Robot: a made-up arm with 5 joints.
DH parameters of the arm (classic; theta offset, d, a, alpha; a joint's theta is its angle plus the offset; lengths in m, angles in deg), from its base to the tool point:
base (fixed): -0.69 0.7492 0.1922 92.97
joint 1: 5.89 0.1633 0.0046 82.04
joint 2: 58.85 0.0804 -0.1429 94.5
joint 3: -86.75 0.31 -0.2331 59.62
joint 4: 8.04 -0.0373 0.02 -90
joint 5: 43.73 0 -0.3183 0
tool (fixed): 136.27 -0.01 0 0
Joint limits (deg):
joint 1: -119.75..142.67
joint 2: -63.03..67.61
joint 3: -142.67..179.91
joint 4: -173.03..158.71
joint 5: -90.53..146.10
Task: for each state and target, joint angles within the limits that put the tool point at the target. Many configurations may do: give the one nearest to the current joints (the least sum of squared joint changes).
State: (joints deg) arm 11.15 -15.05 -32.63 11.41 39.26
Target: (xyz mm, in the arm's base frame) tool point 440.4 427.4 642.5
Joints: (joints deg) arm 32.46 -7.27 11.08 16.02 50.69
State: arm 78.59 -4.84 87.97 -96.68 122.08
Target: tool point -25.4 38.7 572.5
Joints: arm 65.74 -28.04 104.44 -94.45 123.53
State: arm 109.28 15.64 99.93 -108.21 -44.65
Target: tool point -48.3 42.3 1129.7
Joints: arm 134.77 18.37 96.69 -156.53 -32.84
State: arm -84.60 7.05 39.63 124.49 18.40
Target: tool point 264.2 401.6 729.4
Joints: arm -74.74 -6.87 65.91 121.31 29.28
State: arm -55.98 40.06 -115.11 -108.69 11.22
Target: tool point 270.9 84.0 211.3
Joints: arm -72.96 0.72 -98.06 -113.11 6.62
